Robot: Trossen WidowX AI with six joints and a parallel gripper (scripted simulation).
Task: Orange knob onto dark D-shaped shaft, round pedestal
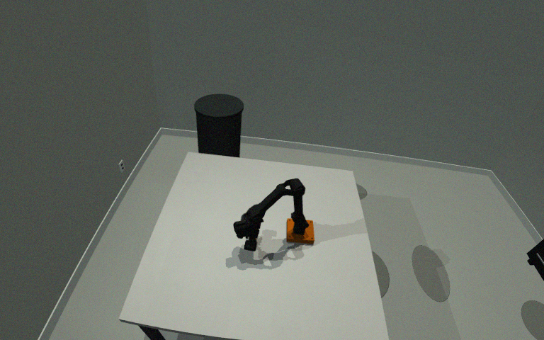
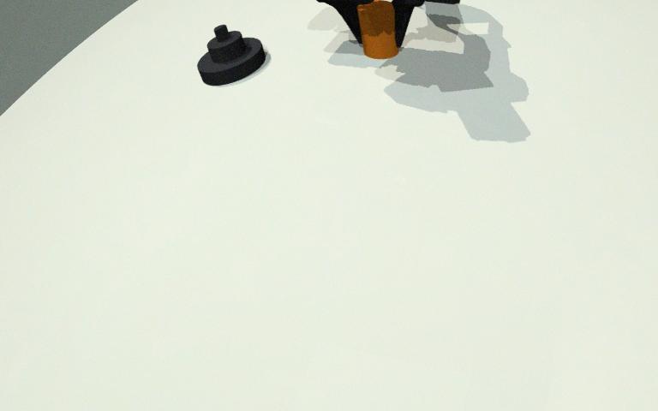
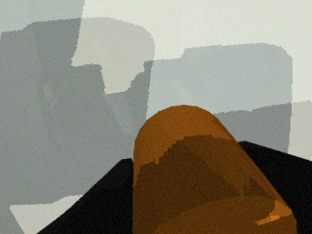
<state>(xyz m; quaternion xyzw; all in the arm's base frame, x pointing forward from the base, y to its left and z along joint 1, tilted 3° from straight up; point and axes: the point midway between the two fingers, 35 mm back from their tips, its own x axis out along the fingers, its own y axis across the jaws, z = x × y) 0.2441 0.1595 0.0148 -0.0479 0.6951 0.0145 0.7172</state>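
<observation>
Right now the dark round pedestal is 170 mm to the right of my gripper tip, 70 mm ahead of it and 20 mm above it. From my gripper tip the other things lie so: orange knob 20 mm above.
</observation>
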